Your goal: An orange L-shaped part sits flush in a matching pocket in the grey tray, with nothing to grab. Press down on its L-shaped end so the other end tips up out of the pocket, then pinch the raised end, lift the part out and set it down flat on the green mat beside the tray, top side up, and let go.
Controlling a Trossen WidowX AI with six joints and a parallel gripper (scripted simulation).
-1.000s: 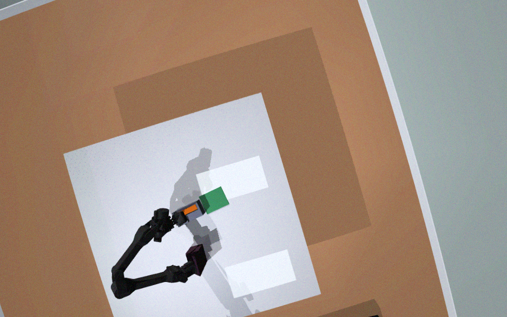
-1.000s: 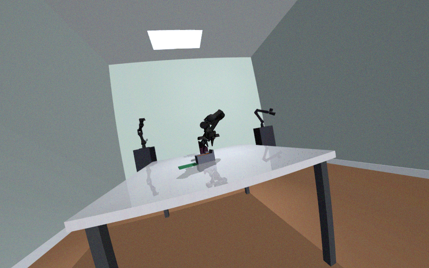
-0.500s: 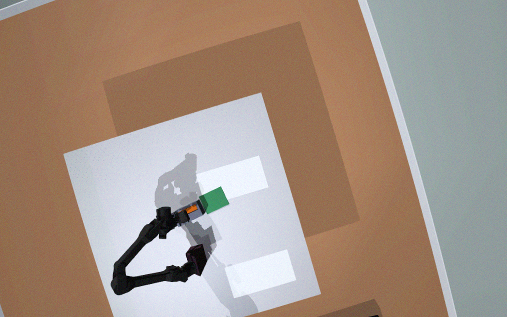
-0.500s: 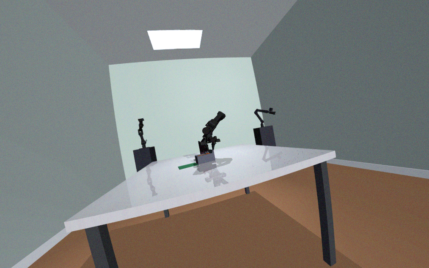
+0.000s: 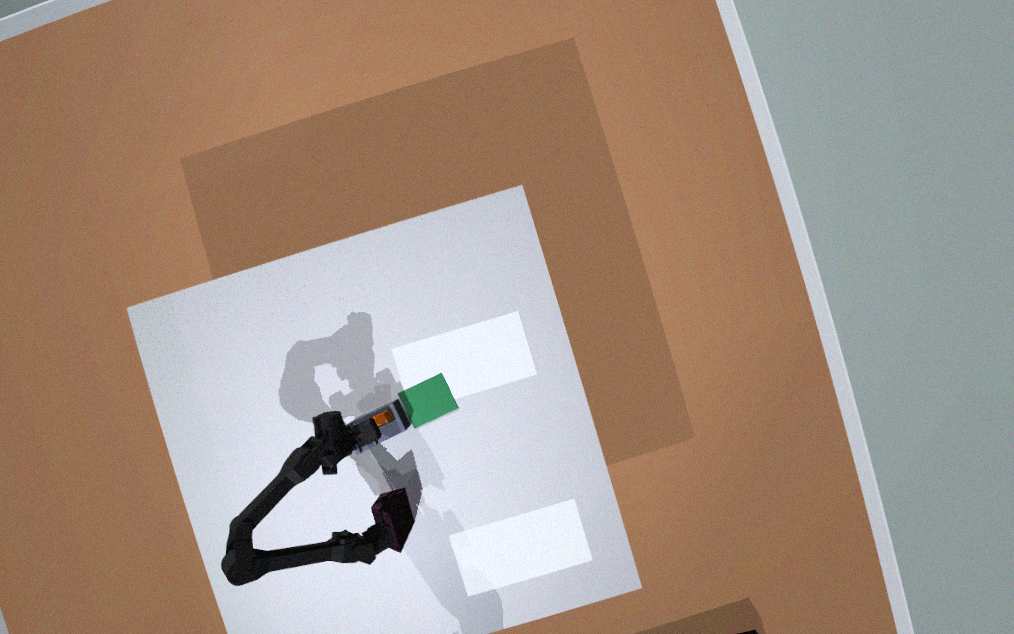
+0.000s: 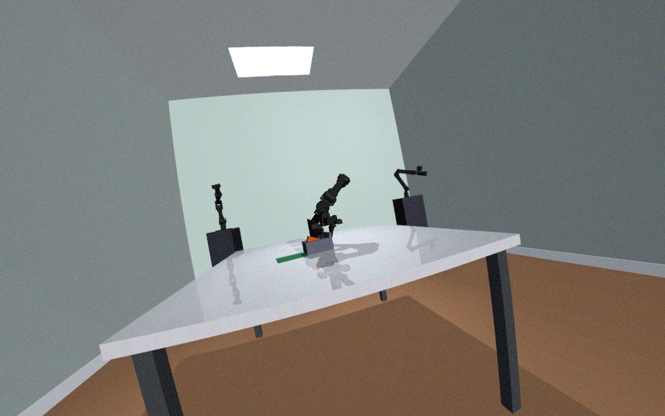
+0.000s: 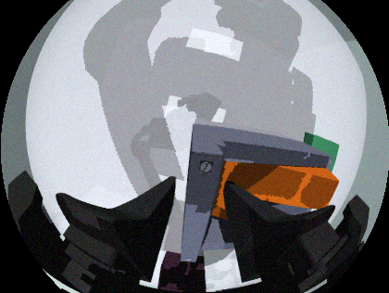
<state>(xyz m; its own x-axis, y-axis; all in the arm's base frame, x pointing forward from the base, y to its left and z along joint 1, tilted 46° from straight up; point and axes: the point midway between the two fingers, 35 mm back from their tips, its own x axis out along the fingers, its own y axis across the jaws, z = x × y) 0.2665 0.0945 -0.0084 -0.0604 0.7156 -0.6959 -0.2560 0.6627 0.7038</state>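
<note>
The orange L-shaped part is 1 cm ahead of my gripper tip and 6 cm to the right of it. From my gripper tip the other things lie so: green mat: 5 cm ahead, 22 cm to the right, 6 cm below.
</note>
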